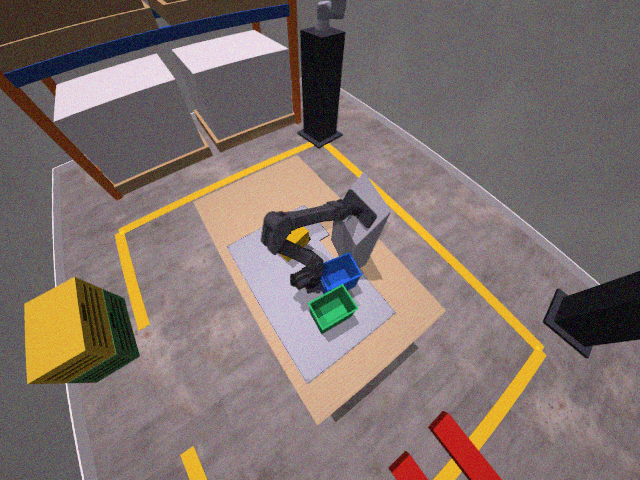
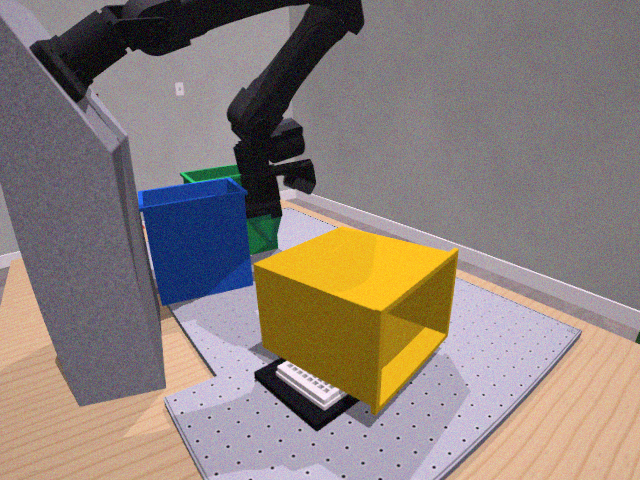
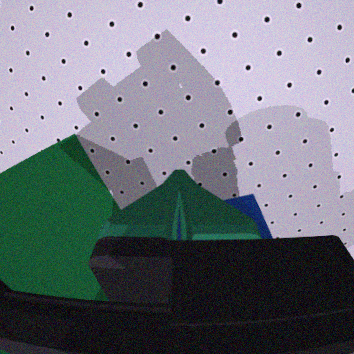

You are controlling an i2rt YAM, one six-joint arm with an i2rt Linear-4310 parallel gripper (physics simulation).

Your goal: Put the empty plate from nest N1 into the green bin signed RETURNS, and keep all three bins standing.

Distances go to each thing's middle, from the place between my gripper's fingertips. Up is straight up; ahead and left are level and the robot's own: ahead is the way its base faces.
Right now the blue bin [image 2: 197,233] is 140 mm behind my hand, 50 mm to the left of it and 40 mm above it. Round my hand: green bin [image 1: 334,307] (150 mm to the left, 40 mm above); white plate [image 2: 322,394] (140 mm behind, 310 mm to the right, 30 mm below); yellow bin [image 2: 363,312] (90 mm behind, 310 mm to the right, 40 mm above).
